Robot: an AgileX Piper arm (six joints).
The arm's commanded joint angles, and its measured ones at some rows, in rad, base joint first. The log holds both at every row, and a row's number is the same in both.
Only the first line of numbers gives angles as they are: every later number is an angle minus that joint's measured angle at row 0.
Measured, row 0: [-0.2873 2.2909 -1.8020 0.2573 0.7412 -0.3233]
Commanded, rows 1 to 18: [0.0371 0.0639 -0.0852 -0.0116 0.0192 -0.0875]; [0.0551 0.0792 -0.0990 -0.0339 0.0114 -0.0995]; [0.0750 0.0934 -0.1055 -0.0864 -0.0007 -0.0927]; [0.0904 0.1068 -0.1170 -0.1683 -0.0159 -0.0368]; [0.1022 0.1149 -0.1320 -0.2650 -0.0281 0.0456]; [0.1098 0.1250 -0.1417 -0.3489 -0.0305 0.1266]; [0.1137 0.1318 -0.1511 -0.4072 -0.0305 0.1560]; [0.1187 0.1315 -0.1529 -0.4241 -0.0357 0.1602]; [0.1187 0.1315 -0.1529 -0.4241 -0.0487 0.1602]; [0.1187 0.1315 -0.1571 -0.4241 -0.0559 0.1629]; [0.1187 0.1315 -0.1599 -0.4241 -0.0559 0.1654]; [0.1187 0.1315 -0.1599 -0.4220 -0.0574 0.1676]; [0.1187 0.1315 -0.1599 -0.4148 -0.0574 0.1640]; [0.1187 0.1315 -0.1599 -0.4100 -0.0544 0.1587]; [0.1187 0.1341 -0.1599 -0.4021 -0.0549 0.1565]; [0.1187 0.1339 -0.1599 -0.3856 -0.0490 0.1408]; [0.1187 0.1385 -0.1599 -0.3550 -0.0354 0.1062]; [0.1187 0.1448 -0.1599 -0.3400 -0.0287 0.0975]
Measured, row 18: [0.1160 0.1358 -0.1534 -0.3898 -0.0445 0.1451]
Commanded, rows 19 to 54: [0.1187 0.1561 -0.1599 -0.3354 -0.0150 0.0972]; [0.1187 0.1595 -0.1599 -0.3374 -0.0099 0.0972]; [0.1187 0.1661 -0.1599 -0.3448 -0.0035 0.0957]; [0.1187 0.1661 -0.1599 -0.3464 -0.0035 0.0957]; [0.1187 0.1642 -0.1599 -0.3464 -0.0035 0.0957]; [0.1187 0.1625 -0.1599 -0.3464 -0.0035 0.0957]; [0.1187 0.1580 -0.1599 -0.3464 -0.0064 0.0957]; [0.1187 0.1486 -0.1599 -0.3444 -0.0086 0.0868]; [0.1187 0.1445 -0.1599 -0.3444 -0.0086 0.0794]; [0.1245 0.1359 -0.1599 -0.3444 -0.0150 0.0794]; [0.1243 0.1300 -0.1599 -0.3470 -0.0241 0.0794]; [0.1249 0.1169 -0.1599 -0.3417 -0.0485 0.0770]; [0.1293 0.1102 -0.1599 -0.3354 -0.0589 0.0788]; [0.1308 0.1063 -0.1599 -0.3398 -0.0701 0.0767]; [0.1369 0.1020 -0.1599 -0.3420 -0.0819 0.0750]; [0.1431 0.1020 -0.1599 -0.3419 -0.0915 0.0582]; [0.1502 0.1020 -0.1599 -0.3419 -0.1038 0.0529]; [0.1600 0.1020 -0.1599 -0.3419 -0.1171 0.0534]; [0.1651 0.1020 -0.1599 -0.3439 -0.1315 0.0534]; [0.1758 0.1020 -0.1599 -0.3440 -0.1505 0.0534]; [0.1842 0.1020 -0.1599 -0.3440 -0.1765 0.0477]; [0.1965 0.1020 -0.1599 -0.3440 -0.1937 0.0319]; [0.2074 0.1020 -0.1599 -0.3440 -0.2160 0.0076]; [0.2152 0.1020 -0.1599 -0.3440 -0.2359 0.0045]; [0.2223 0.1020 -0.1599 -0.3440 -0.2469 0.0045]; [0.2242 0.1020 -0.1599 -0.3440 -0.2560 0.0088]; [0.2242 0.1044 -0.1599 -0.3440 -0.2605 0.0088]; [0.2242 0.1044 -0.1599 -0.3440 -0.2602 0.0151]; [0.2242 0.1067 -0.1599 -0.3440 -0.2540 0.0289]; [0.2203 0.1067 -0.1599 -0.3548 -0.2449 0.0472]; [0.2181 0.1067 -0.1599 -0.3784 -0.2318 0.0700]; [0.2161 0.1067 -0.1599 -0.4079 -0.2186 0.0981]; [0.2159 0.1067 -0.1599 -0.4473 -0.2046 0.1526]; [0.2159 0.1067 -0.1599 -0.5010 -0.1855 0.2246]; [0.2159 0.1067 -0.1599 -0.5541 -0.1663 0.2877]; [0.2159 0.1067 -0.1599 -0.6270 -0.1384 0.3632]
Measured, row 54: [0.2237 0.1141 -0.1534 -0.4322 -0.2084 0.1401]
